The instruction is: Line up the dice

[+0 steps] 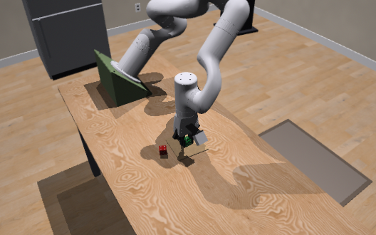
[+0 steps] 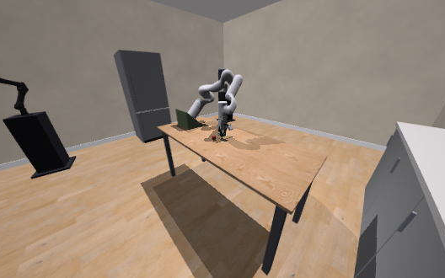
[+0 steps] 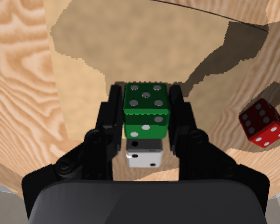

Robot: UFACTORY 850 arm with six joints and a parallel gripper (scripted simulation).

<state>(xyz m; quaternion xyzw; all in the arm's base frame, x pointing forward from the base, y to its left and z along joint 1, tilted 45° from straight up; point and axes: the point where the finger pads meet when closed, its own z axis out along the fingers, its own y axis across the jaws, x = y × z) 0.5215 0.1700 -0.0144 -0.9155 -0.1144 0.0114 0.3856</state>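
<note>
Right now the green die is 10 mm below my hand. Also, from my hand: tan mat 20 mm below; then red die 110 mm to the right, 10 mm below; then white die 40 mm behind, 10 mm to the right, 10 mm below.
</note>
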